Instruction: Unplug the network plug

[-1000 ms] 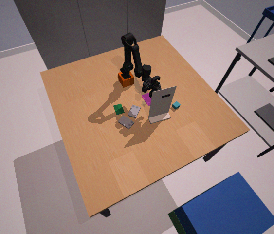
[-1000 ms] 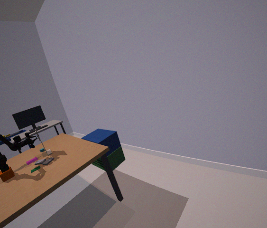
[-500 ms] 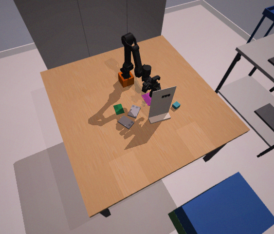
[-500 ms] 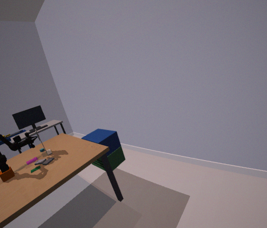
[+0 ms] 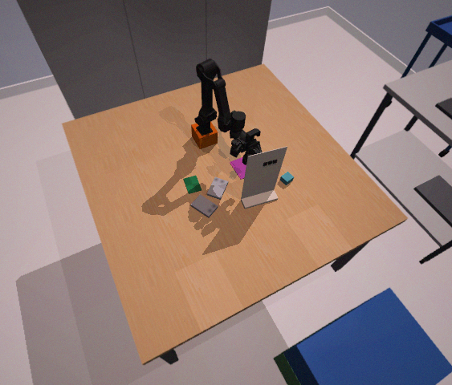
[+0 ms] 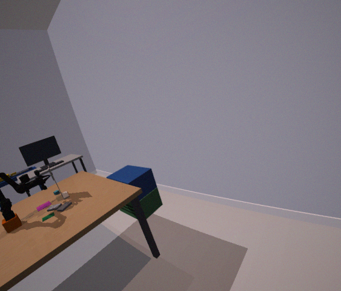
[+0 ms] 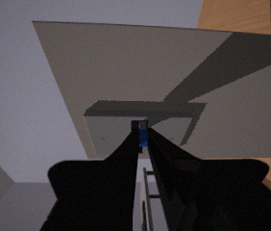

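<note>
Now: the magenta marked square 24 cm below my gripper tip, 16 cm behind it and 4 cm to the left of it. The rest, counted from my gripper tip: grey panel 10 cm below, 3 cm ahead, 1 cm to the left; network plug right at my gripper tip.
</note>
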